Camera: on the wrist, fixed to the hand. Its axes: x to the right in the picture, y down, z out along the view.
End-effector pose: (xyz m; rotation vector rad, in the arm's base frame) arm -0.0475 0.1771 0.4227 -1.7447 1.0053 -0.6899
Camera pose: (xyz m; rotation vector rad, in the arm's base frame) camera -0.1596 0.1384 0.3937 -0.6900 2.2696 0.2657
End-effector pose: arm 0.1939 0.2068 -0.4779 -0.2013 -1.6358 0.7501
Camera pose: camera 0.2707 0.2835 -0.5338 -1.8200 -1.1122 1.3969
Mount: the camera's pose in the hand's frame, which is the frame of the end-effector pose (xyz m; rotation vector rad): -0.0225 0.0698 -0.0976 -0.3545 0.2807 1.5044
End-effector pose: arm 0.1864 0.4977 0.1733 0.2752 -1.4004 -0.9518
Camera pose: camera 0.3056 0.5215 0.1844 -0.8100 -0.7792 0.1331
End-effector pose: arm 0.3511 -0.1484 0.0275 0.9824 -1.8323 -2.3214
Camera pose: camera 0.3918 -0.2459 0.0887 -0.1898 -1.1613 -1.3060
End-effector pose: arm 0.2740 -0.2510 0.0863 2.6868 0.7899 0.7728
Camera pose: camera 0.2346 -0.3140 0.1832 2.4244 -1.4244 1.3234
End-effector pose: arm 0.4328 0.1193 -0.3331 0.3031 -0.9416 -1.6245
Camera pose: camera 0.5517 0.0998 -0.3526 -0.3780 -0.3829 -0.2969
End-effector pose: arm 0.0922 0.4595 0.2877 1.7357 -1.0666 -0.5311
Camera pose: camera 0.1249 0.5205 0.3883 0.3541 -1.5757 0.4526
